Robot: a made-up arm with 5 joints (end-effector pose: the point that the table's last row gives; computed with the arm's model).
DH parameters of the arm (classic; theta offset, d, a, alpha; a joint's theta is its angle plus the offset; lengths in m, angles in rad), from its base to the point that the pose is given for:
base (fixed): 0.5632 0 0.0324 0
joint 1: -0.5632 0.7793 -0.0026 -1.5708
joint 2: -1.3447 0 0.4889 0
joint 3: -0.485 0 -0.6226 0
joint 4: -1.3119 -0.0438 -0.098 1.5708
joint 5: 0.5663 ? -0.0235 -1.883
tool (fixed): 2.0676 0.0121 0 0
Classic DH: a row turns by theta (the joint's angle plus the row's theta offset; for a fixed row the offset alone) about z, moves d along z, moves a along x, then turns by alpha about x.
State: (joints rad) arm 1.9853 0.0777 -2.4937 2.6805 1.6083
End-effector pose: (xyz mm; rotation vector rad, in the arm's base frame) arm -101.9 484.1 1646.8 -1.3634 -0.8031 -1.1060
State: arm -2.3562 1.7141 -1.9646 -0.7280 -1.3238
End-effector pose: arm -643.0 -625.8 72.7 2.4780 0.1926 1.6688
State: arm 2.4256 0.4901 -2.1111 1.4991 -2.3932
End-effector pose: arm -717.5 697.1 1213.2 -1.7277 0.9394 -2.3898
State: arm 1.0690 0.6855 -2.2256 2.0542 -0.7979
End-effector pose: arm 545.2 904.5 1043.8 -0.8186 -0.8797 0.5094
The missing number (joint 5, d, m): 0.1388
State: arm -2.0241 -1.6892 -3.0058 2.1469 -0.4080
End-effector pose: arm 485.2 1039.7 863.7 1.0418 1.4595 0.6860
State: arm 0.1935 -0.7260 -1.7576 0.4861 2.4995
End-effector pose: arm 133.3 -20.1 1906.6 0.9828 1.7019 -1.7006
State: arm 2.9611 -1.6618 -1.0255 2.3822 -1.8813
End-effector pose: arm 263.9 -7.4 1354.9 2.0083 -0.9022 2.2381
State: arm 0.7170 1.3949 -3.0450 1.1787 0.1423
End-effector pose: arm 998.4 797.0 897.0 -0.6933 -0.7891 -1.1904
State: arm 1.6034 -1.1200 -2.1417 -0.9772 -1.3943
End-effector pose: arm 71.6 -764.0 1631.7 -1.2511 0.2865 1.9233
